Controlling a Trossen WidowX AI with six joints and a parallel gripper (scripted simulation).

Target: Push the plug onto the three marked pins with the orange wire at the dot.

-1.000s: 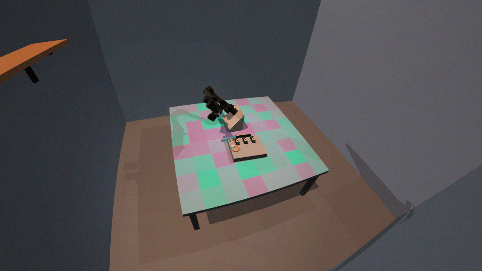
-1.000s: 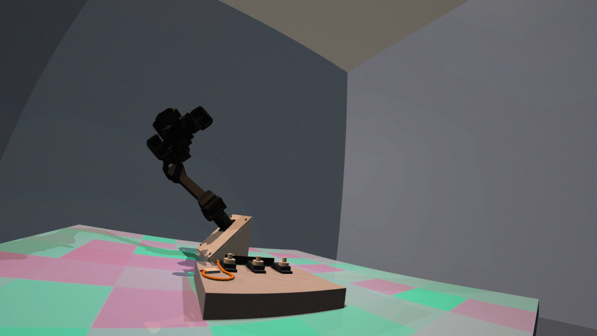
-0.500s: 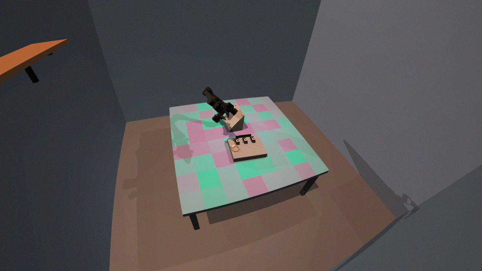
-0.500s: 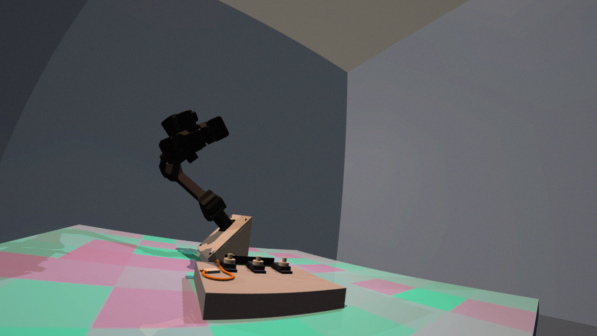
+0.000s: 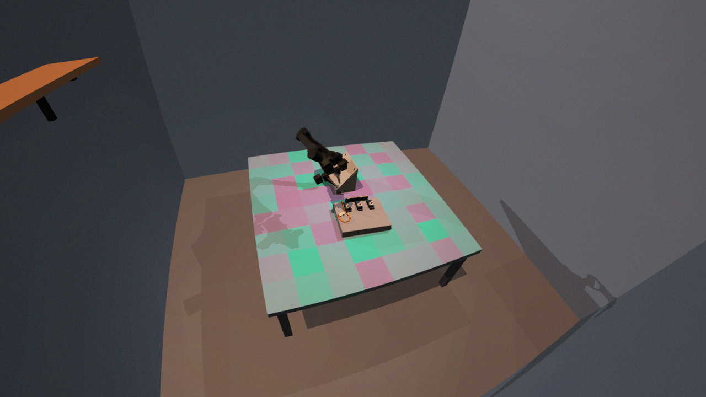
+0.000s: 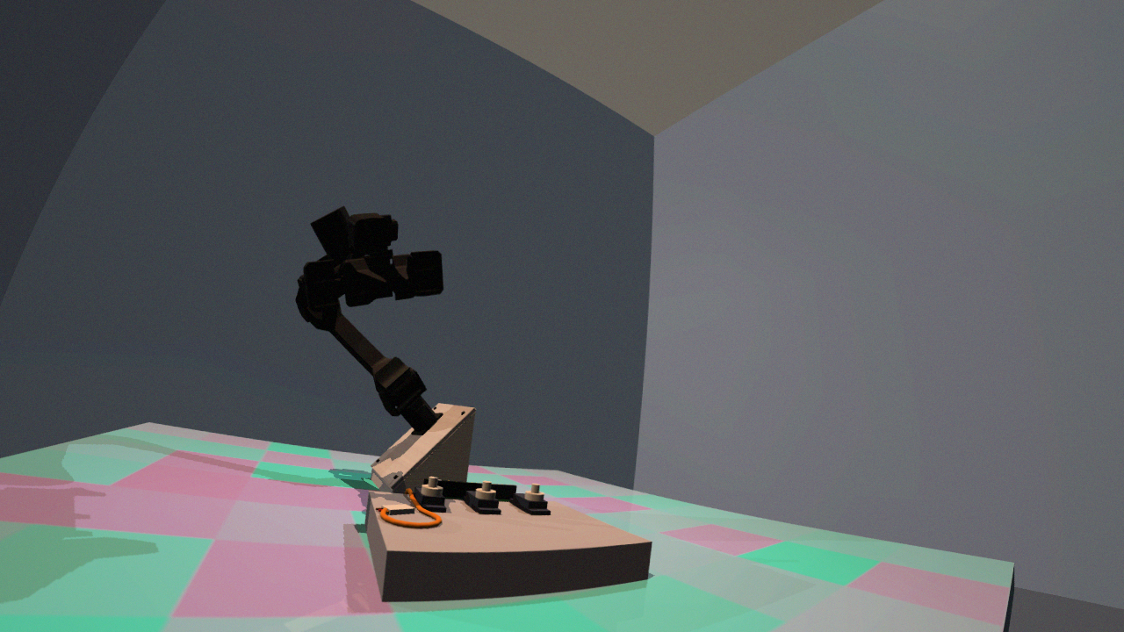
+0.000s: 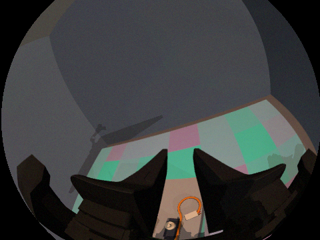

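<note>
Right now my gripper tip is 11 cm past the white band, 14 cm to the right of it and 24 cm above it. From my gripper tip the other things lie so: black pin strip: 10 cm behind, 19 cm to the left, 25 cm below.
</note>
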